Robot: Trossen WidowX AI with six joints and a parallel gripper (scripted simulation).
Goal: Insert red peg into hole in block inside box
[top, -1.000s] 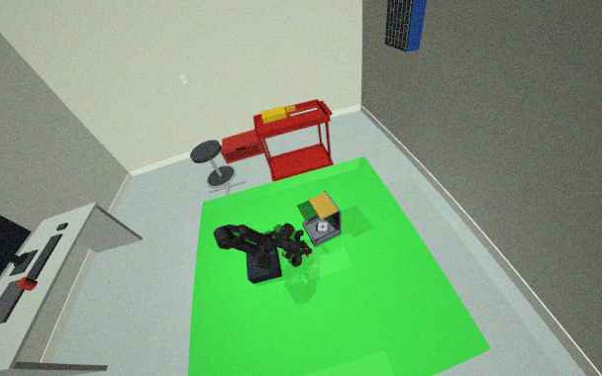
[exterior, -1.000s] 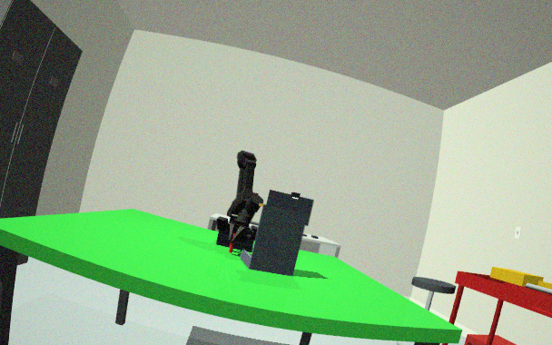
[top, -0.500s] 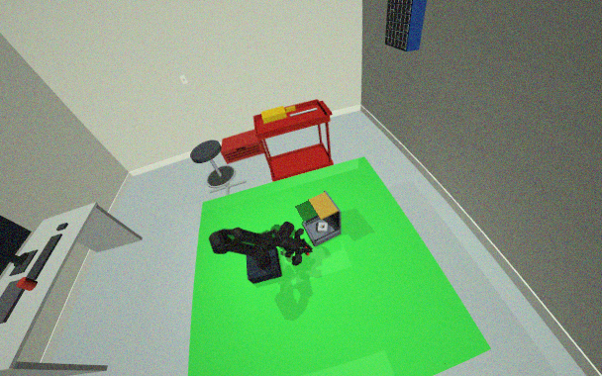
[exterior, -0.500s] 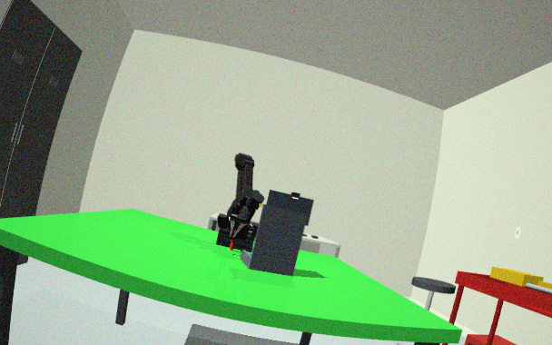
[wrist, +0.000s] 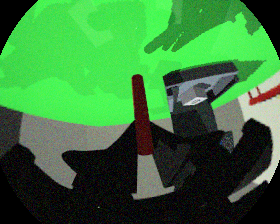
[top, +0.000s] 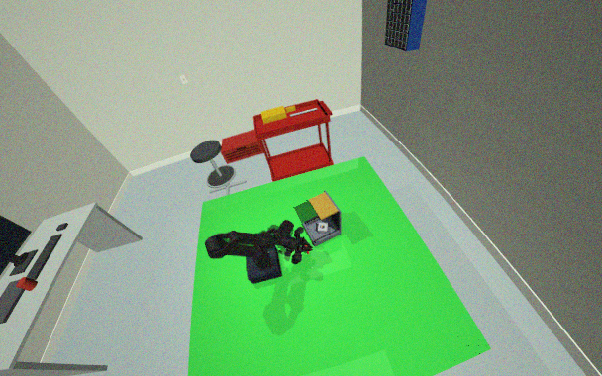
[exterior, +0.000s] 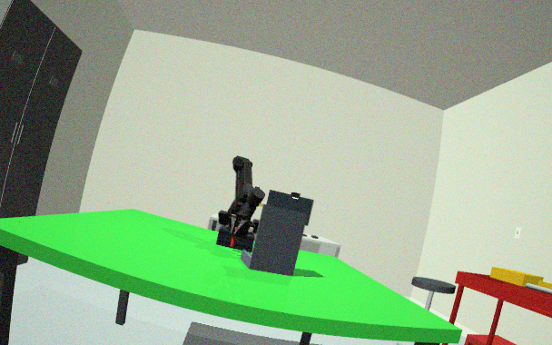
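Now: the back wall 170 mm ahead of my gripper tip, 150 mm to the left of it and 40 mm above it. The rest, counted from my gripper tip: orange roof: 140 mm to the left, 140 mm above, 120 mm ahead; then red peg: 30 mm behind, 10 mm to the left, 10 mm below; then box floor: 140 mm to the left, 90 mm ahead, 80 mm below.
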